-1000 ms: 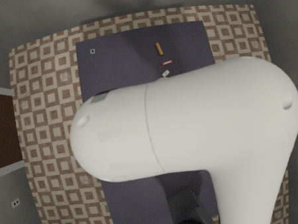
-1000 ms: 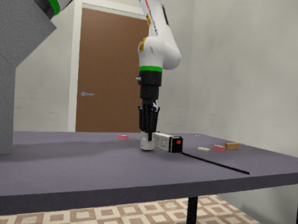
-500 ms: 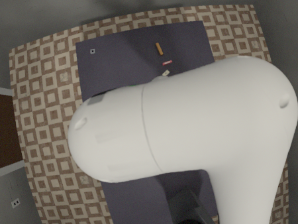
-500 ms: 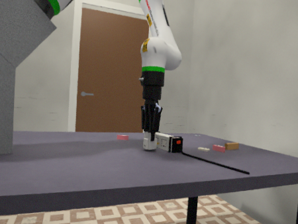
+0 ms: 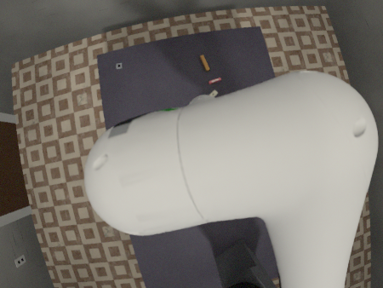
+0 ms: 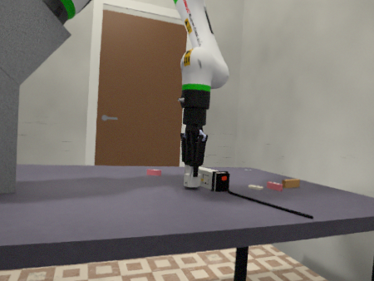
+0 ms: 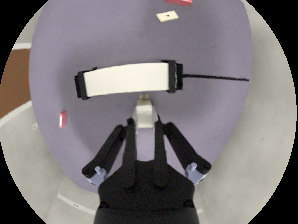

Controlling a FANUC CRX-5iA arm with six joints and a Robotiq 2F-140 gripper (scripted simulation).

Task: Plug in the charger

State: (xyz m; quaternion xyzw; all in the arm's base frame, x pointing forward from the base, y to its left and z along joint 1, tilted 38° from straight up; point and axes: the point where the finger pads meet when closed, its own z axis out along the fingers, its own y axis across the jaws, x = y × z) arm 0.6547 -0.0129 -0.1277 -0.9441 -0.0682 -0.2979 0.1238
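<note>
Right now my hand is 8 cm short of the power strip, 5 cm to the right of it and 1 cm above it. Also, from my hand: charger 1 cm ahead, 1 cm below; red switch 10 cm ahead, 5 cm to the right.
</note>
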